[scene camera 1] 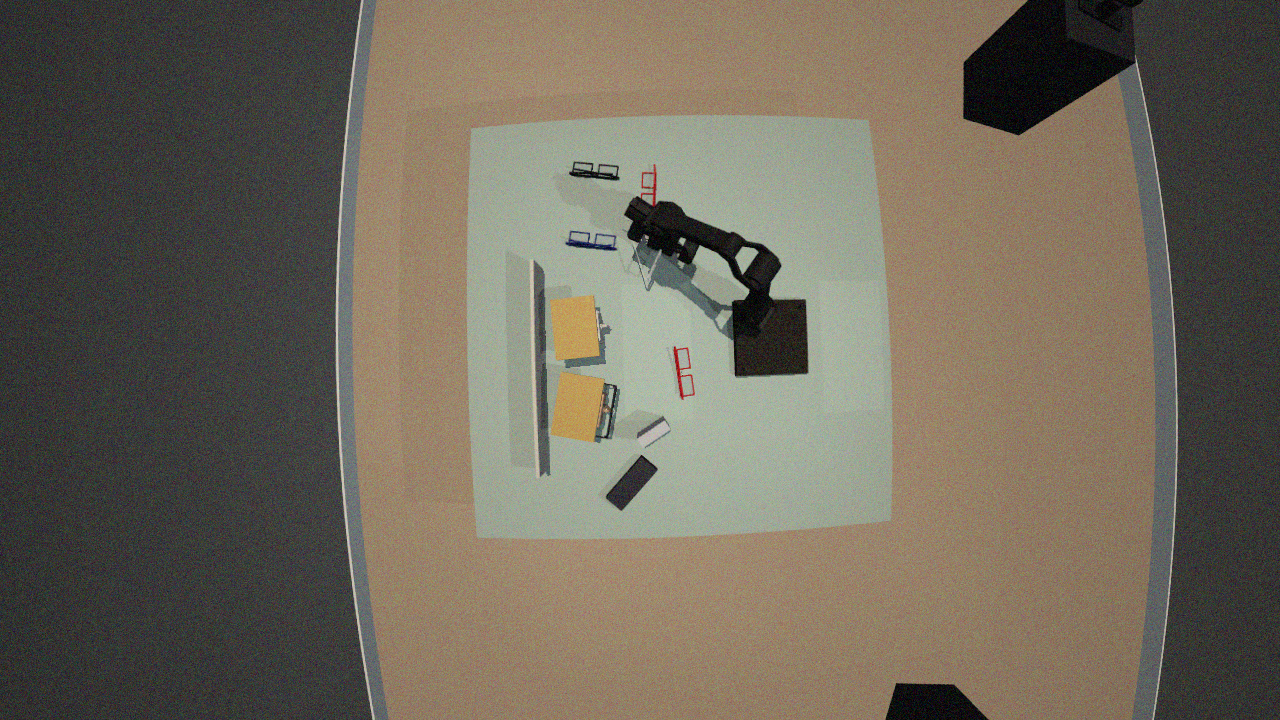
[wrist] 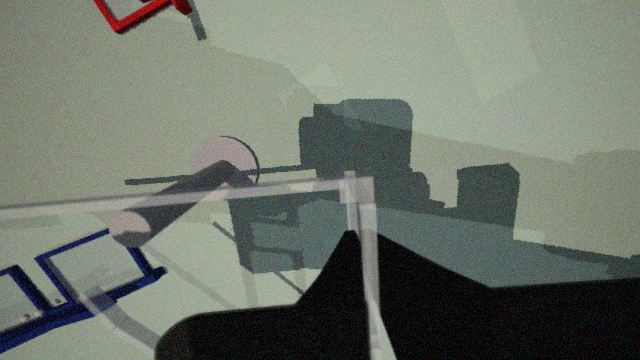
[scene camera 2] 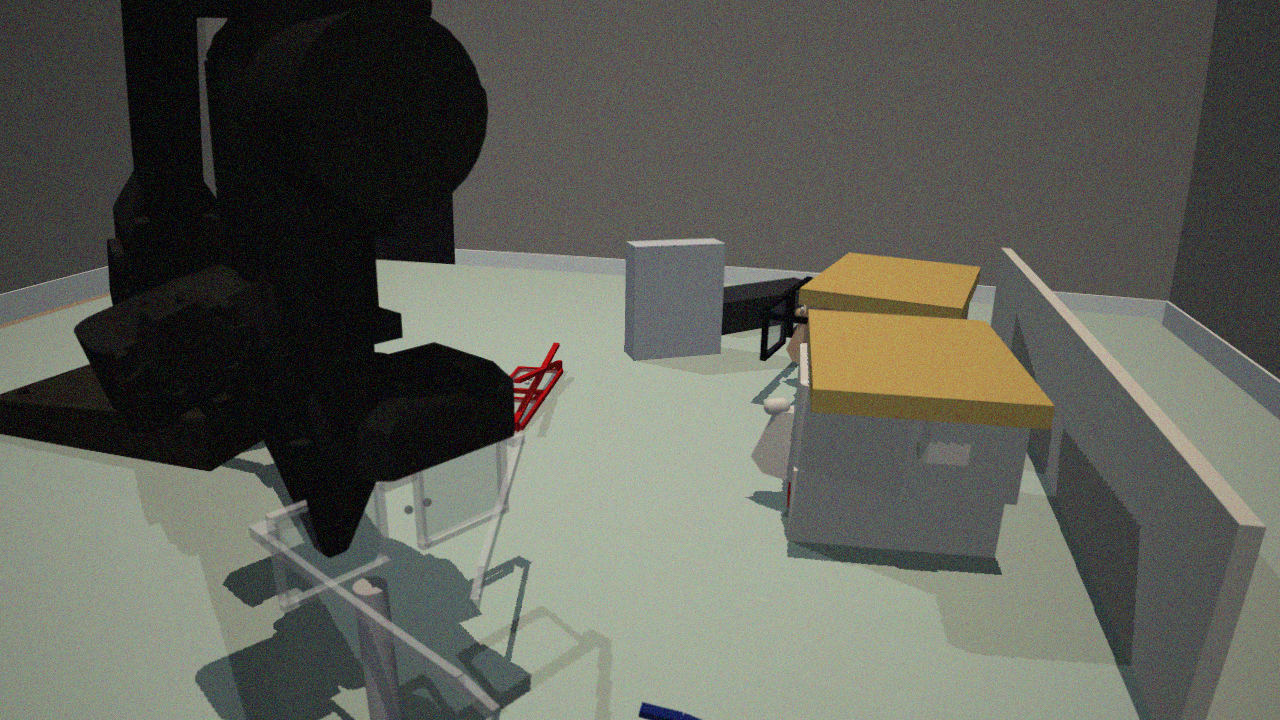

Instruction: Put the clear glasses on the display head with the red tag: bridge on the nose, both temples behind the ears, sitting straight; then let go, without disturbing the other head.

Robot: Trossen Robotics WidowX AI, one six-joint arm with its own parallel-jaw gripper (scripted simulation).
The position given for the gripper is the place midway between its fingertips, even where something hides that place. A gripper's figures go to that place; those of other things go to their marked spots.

Labels:
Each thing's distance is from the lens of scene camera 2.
gripper [scene camera 2: 332, 551]: 39 cm
dark case [scene camera 2: 742, 304]: 92 cm

